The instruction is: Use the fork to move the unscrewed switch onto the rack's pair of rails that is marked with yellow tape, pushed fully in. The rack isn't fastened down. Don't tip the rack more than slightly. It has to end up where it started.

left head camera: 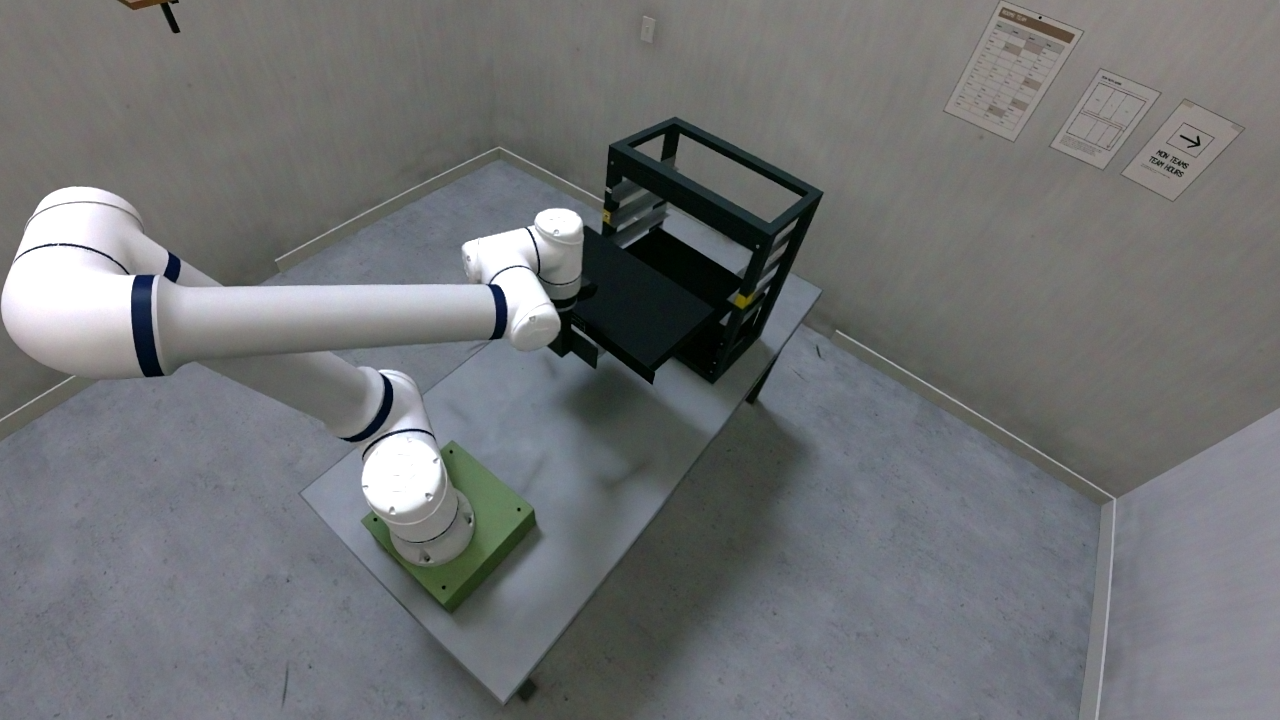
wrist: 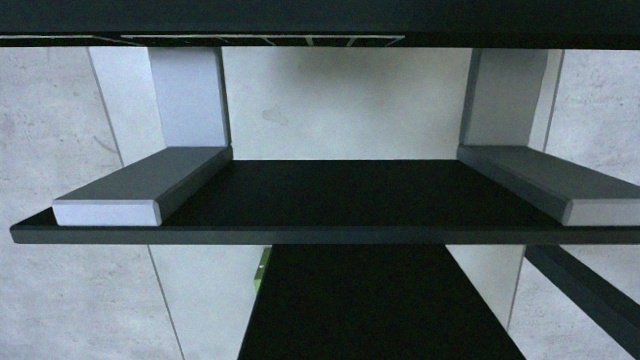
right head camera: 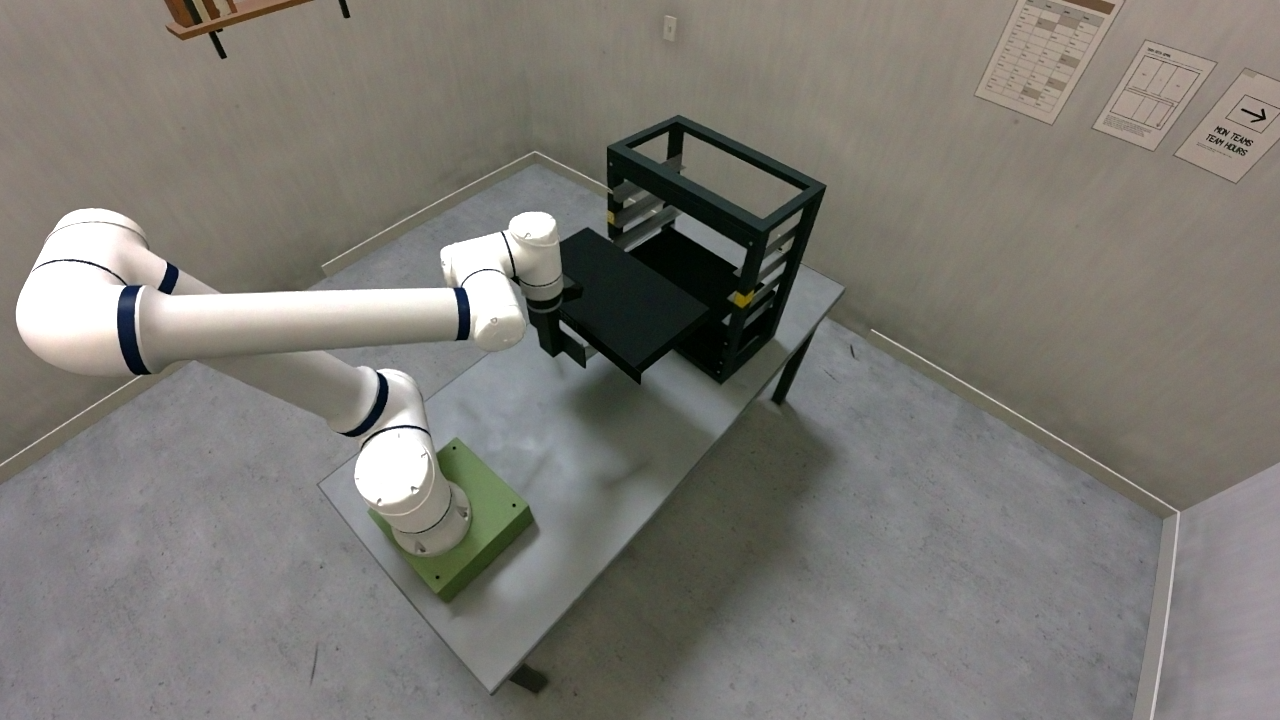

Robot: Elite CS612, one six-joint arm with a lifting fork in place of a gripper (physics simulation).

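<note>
The black flat switch (left head camera: 644, 295) (right head camera: 631, 308) (wrist: 320, 17) is up in the air in front of the rack, roughly level, and looks carried on my fork. My fork (left head camera: 584, 349) (right head camera: 574, 344) (wrist: 345, 195) is mostly hidden below it; part of its grey metal shows at the near-left edge. In the wrist view the switch spans the top, with its ported face, above two grey L-shaped arms. The dark open rack (left head camera: 684, 197) (right head camera: 684, 195) stands upright at the table's far end. Yellow tape (left head camera: 743, 300) (right head camera: 742, 299) marks its front posts. The switch's far edge is close to the rack's front.
The grey table (left head camera: 572, 537) (right head camera: 572, 528) bears the arm's green base block (left head camera: 496, 510) (right head camera: 492, 519) at its near end. The switch's shadow falls on the table before the rack. Walls stand behind the rack. A small wooden shelf hangs high on the left wall.
</note>
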